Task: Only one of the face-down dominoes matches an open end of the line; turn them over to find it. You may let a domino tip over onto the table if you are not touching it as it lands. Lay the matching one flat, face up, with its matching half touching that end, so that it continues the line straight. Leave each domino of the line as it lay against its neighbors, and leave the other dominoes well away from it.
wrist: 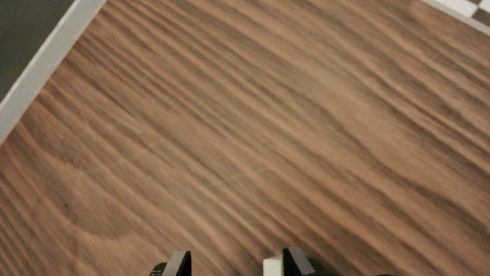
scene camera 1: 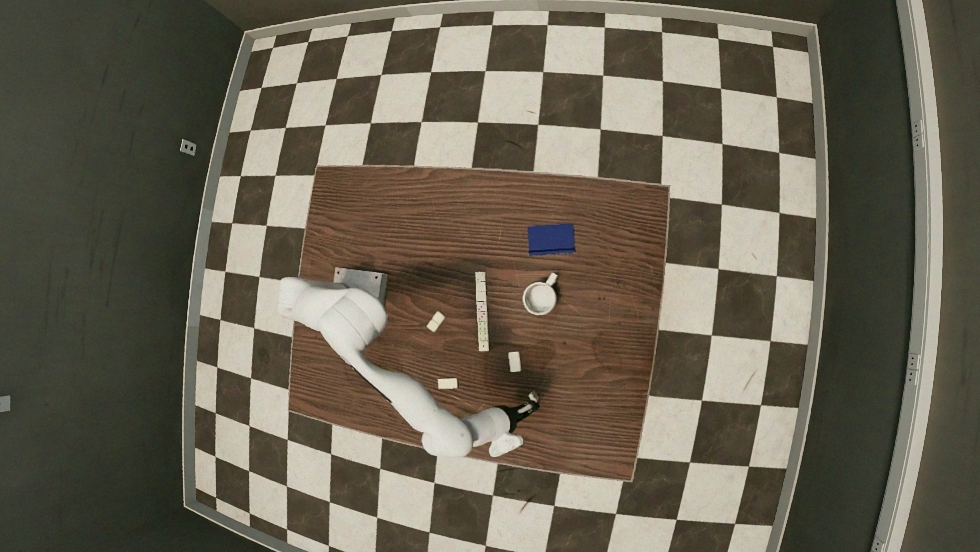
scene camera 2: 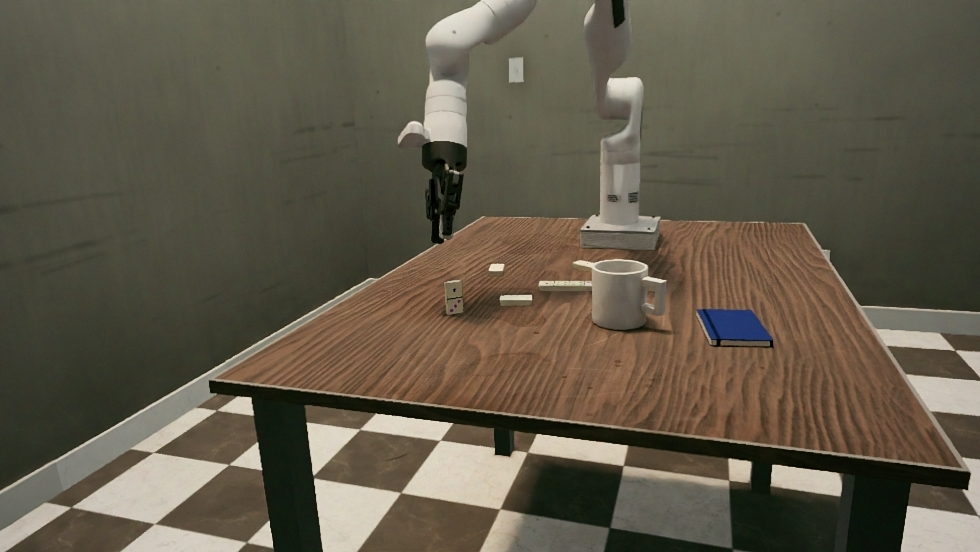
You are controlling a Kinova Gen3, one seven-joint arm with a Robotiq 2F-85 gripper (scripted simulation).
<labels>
A blue notebook shows in scene camera 1 and in scene camera 2; in the wrist view it is out of frame. The same spot on the blue notebook: (scene camera 1: 548, 239) is (scene camera 2: 730, 321).
</labels>
